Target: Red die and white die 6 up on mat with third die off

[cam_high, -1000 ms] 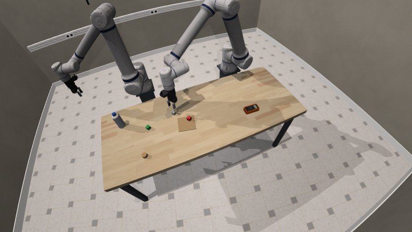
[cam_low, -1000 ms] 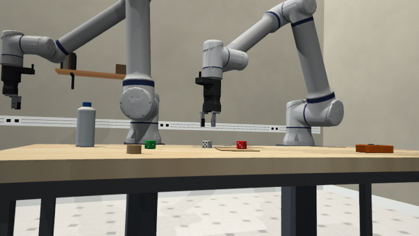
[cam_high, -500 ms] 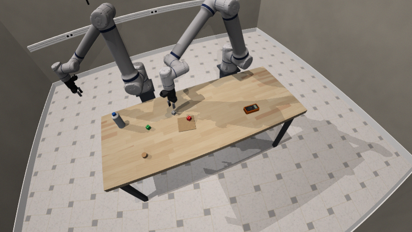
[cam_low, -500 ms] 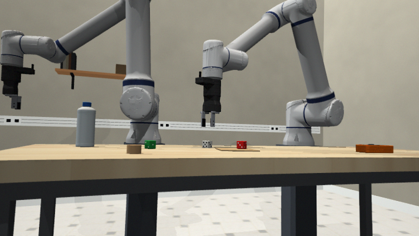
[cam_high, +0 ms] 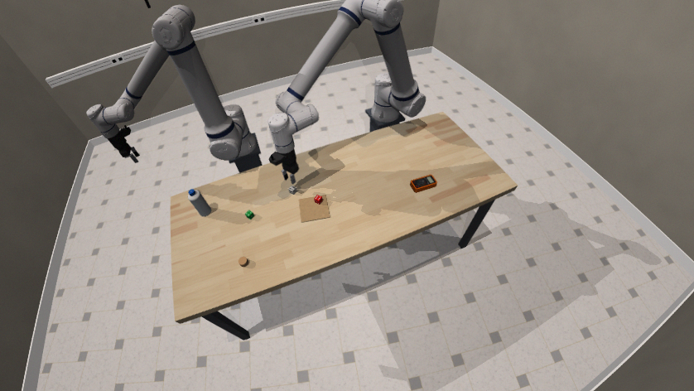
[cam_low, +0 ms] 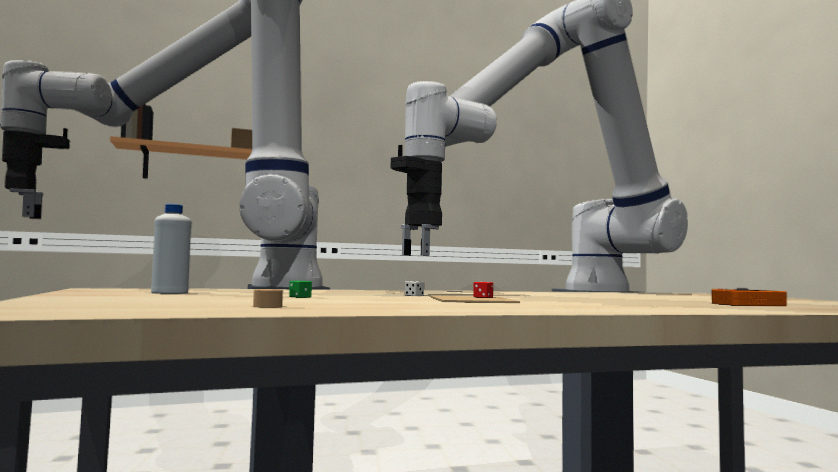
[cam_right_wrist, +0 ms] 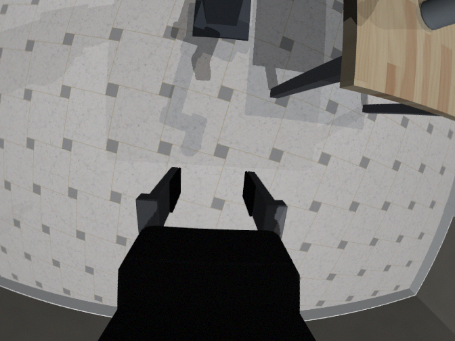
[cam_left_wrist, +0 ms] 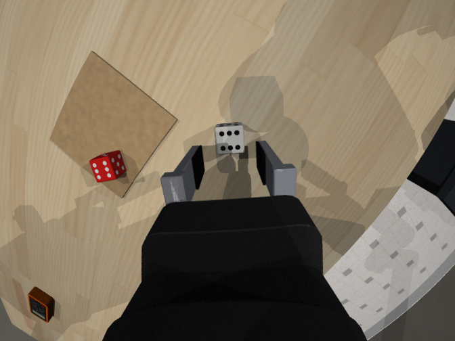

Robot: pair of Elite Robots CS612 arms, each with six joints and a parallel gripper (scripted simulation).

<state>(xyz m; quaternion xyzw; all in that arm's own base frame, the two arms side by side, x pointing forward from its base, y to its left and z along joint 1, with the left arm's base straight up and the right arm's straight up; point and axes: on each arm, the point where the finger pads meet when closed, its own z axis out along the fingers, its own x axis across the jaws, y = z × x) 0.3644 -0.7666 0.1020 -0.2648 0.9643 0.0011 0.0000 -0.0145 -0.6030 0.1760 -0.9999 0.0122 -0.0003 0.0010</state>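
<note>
Now: the white die 9 cm below my left hand. Round my left hand: red die (11 cm to the left, 11 cm ahead, 8 cm below); brown mat (14 cm ahead, 10 cm below, 8 cm to the left); green die (24 cm to the right, 9 cm below, 9 cm ahead).
</note>
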